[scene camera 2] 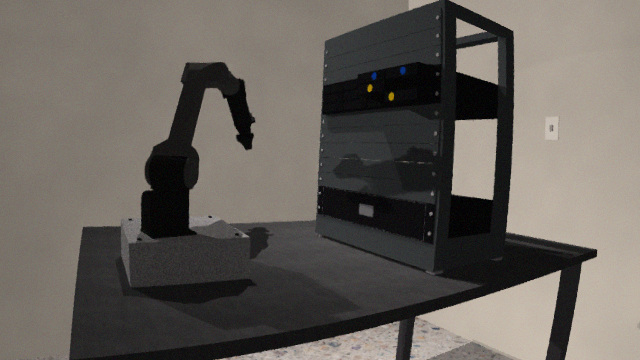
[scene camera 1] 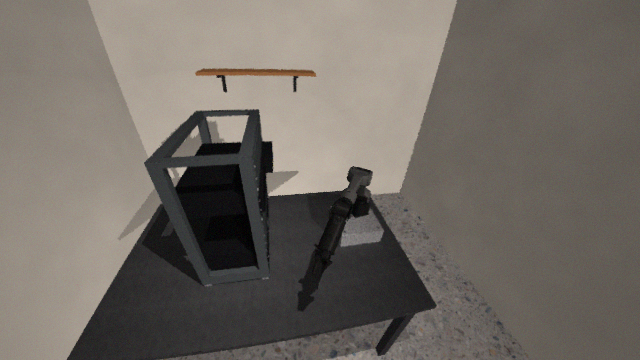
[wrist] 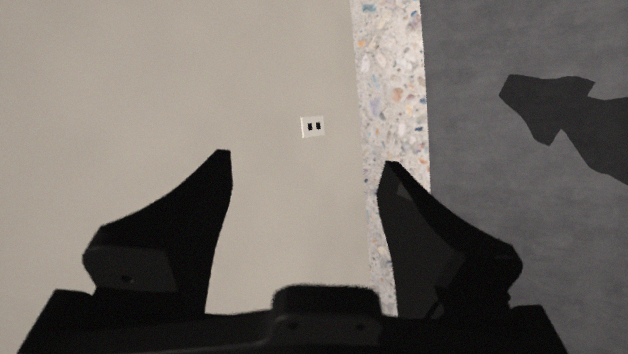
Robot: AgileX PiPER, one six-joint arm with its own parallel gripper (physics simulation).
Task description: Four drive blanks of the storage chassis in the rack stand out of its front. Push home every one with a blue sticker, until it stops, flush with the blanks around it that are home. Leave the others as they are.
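Observation:
The storage chassis (scene camera 2: 340,97) sits in the upper part of the rack (scene camera 1: 180,225) (scene camera 2: 444,150). In scene camera 2, two dark blanks with blue stickers, a left one (scene camera 2: 374,76) and a right one (scene camera 2: 402,71), stand out in its upper part. Two blanks with yellow stickers, a left one (scene camera 2: 369,88) and a right one (scene camera 2: 391,96), are lower. The dark fronts make exact depths hard to tell. My gripper (scene camera 1: 304,300) (scene camera 2: 247,145) (wrist: 307,173) is open and empty, pointing mostly downward, apart from the rack front and lower than the stickers. No blanks show in the wrist view.
The arm's base stands on a grey block (scene camera 1: 362,235) (scene camera 2: 190,262) on the dark table (scene camera 1: 200,325) (scene camera 2: 300,300). Grey panels fill the rack front above and below the chassis; a black unit (scene camera 2: 400,220) is near the bottom. A wooden shelf (scene camera 1: 255,73) hangs on the wall.

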